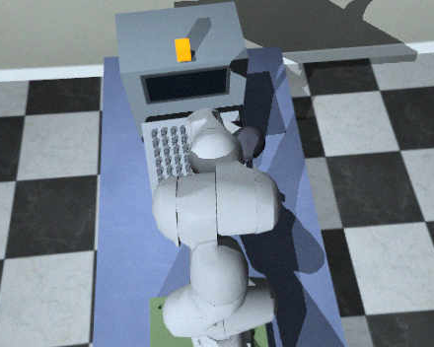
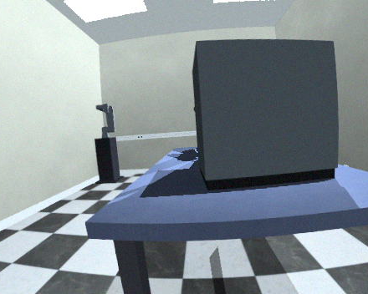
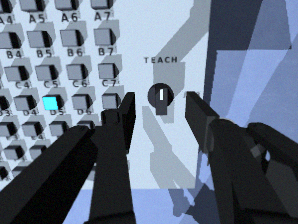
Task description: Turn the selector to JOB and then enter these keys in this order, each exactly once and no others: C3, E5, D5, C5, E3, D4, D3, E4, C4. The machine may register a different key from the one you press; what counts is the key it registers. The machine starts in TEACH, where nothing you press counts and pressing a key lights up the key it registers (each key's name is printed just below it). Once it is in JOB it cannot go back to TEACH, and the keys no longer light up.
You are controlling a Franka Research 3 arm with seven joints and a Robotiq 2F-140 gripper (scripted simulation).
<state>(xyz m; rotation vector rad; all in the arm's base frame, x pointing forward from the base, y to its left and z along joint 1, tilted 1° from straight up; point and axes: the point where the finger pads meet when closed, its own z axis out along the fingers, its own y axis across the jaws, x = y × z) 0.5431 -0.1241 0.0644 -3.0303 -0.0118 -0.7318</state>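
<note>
Now: hand 40 mm above the black selector knob and 30 mm short of it. Also, from my hand: sloped keypad 110 mm to the left, 90 mm below, 50 mm ahead.
</note>
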